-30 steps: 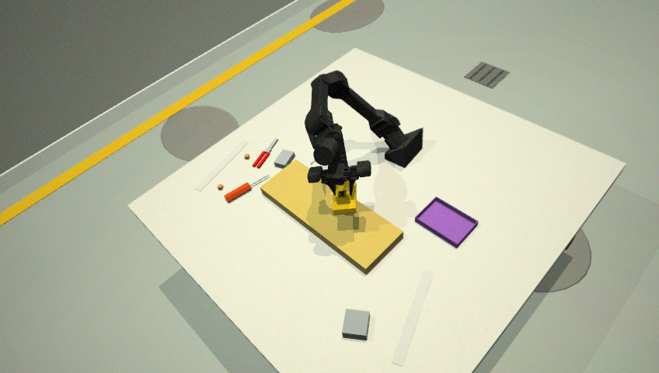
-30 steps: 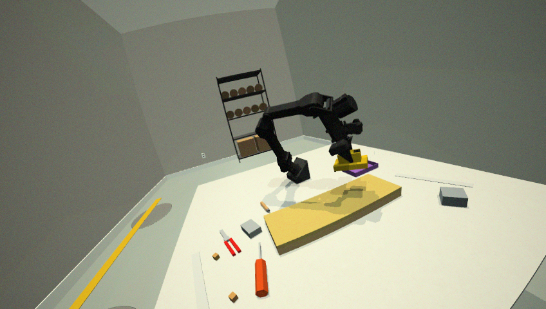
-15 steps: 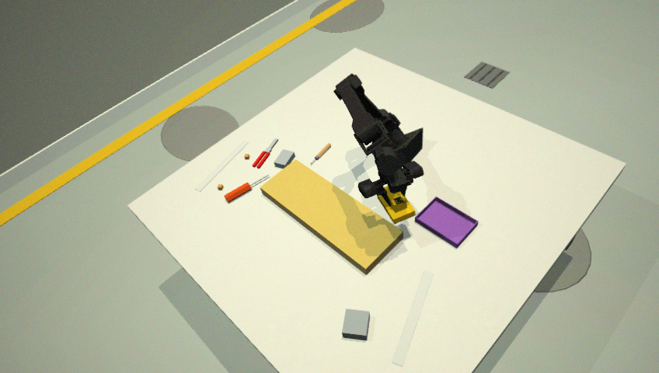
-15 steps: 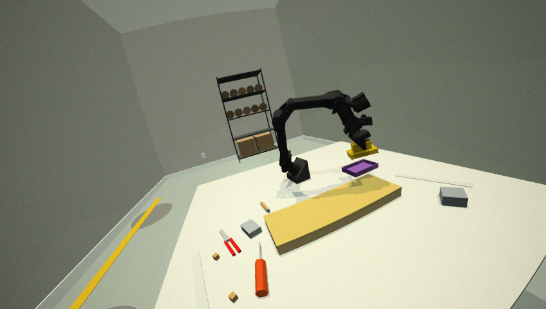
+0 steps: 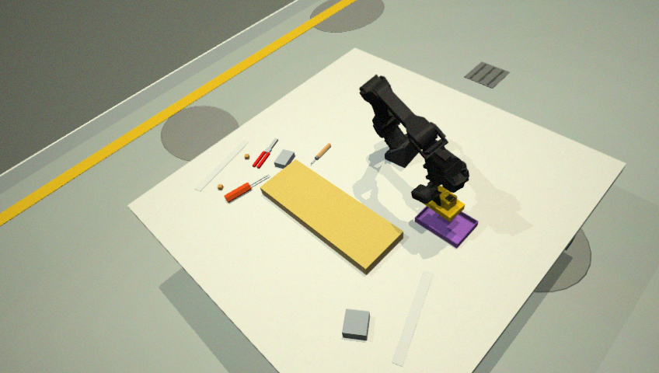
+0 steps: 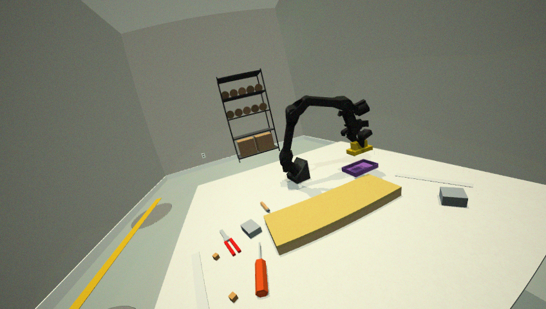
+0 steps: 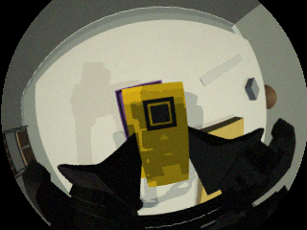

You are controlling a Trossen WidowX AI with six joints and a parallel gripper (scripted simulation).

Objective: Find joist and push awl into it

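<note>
The purple tray is 2 cm behind my gripper tip and 12 cm below it. Round my gripper tip: awl: 7 cm ahead, 55 cm to the right, 13 cm below; then grey block: 43 cm ahead, 6 cm to the left, 12 cm below; then yellow stud finder: 1 cm to the left, 2 cm above.
</note>
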